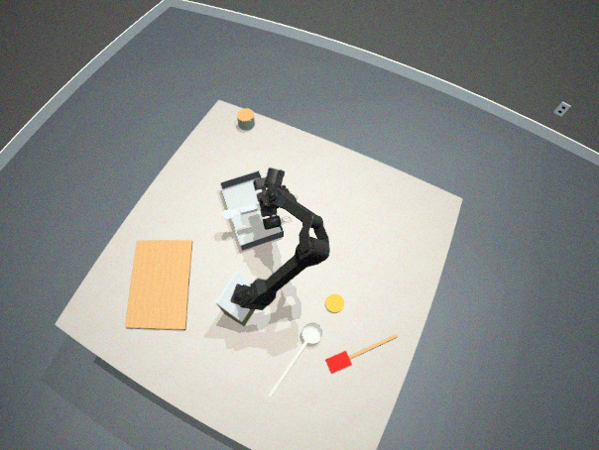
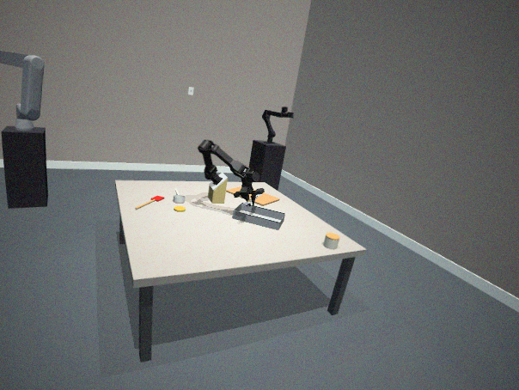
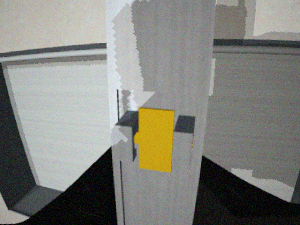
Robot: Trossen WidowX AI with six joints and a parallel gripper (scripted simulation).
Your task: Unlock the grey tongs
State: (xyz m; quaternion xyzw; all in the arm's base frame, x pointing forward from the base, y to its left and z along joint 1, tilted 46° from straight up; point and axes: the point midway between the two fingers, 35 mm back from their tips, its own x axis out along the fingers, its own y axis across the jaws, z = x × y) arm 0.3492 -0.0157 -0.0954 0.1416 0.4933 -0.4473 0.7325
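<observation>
Right now the yellow lock piece is 10 mm ahead of my gripper tip, 30 mm to the right of it and 30 mm above it. Also, from my gripper tip: roasting tin 70 mm to the left, 70 mm below; then wooden board 420 mm behind, 280 mm to the left, 90 mm below; then yellow disc 240 mm behind, 380 mm to the right, 90 mm below.
</observation>
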